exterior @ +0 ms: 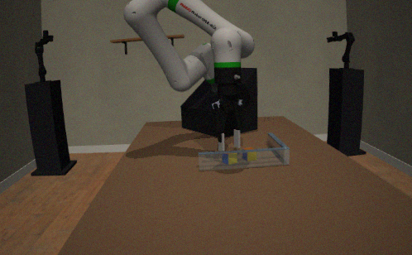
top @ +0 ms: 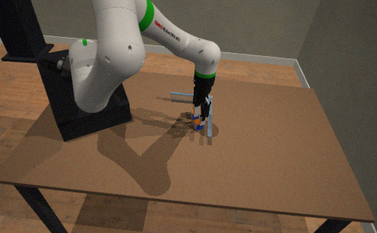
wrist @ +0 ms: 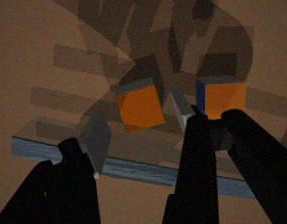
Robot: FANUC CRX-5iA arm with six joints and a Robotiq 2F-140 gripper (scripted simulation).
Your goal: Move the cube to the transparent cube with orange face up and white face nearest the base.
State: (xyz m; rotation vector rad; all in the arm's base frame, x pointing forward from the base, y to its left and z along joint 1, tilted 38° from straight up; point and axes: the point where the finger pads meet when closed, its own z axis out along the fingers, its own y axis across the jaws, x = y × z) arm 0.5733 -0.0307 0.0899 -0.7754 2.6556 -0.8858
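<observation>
The transparent cube is 8 cm to the left of my hand, 6 cm below it and 2 cm behind it. Round my hand: wall: 6 cm ahead, 4 cm to the left, 4 cm below.
</observation>
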